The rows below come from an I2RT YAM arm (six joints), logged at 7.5 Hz.
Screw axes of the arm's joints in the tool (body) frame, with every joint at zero. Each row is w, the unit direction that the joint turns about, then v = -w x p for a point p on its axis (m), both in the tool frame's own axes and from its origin. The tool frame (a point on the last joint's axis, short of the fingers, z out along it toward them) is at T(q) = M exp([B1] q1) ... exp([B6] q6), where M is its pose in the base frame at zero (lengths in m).
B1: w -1 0 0 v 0 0.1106 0
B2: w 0 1 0 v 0.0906 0 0.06
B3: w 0 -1 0 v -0.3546 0 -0.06
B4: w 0 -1 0 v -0.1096 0 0
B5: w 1 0 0 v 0 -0.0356 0
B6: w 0 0 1 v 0 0 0
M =
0 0 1 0.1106
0 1 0 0
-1 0 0 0.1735
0 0 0 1
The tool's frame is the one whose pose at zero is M.
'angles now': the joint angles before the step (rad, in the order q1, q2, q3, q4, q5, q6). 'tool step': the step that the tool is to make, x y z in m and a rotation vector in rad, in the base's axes. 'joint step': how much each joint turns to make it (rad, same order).
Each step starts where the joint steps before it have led.
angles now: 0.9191, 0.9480, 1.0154, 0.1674, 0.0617, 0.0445
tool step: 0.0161, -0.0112, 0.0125, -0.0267, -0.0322, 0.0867
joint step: -0.1273, 0.0243, 0.0609, -0.0353, -0.2179, 0.0092
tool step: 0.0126, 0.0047, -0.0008, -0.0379, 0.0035, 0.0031
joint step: -0.0309, 0.0460, 0.0294, -0.0154, -0.0385, -0.0168
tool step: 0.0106, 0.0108, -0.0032, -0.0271, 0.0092, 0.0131
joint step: -0.0001, 0.0538, 0.0231, 0.0032, -0.0155, -0.0108
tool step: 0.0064, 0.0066, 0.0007, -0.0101, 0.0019, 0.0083
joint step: 0.0002, 0.0354, 0.0246, 0.0015, -0.0090, -0.0046
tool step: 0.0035, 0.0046, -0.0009, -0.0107, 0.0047, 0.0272
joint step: -0.0002, 0.0215, 0.0125, -0.0018, -0.0277, 0.0000
